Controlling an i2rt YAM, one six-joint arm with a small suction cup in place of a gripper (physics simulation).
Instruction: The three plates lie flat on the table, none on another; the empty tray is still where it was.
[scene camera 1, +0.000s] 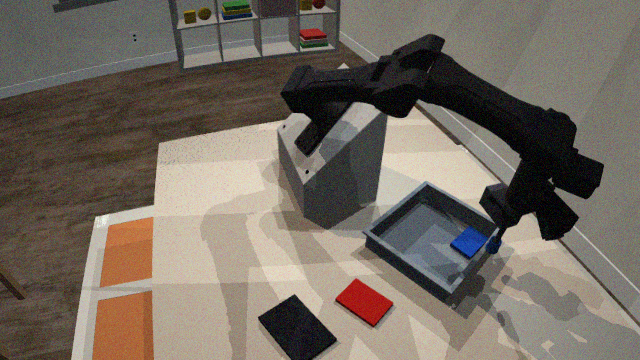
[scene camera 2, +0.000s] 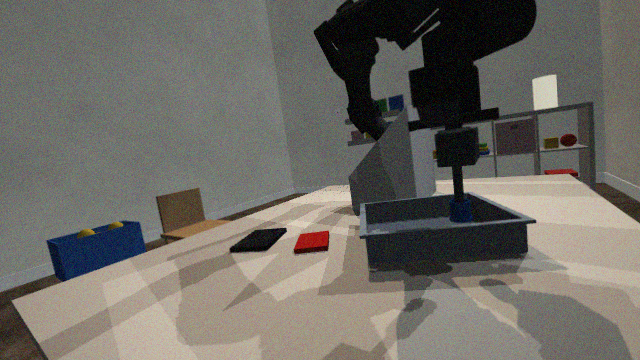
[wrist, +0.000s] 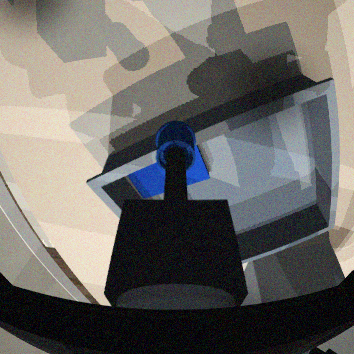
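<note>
The blue plate lies flat inside the grey tray, in its corner nearest the wall. The tray's wall hides it in scene camera 2. My suction cup is low at the tray's rim, right beside the blue plate's edge, with nothing on it. I cannot tell whether it touches the rim. The red plate and the black plate lie flat on the table, apart from each other, in front of the tray.
The arm's grey base block stands behind the tray. Two orange panels lie at the table's left edge. A shelf unit, a blue box and a chair stand off the table.
</note>
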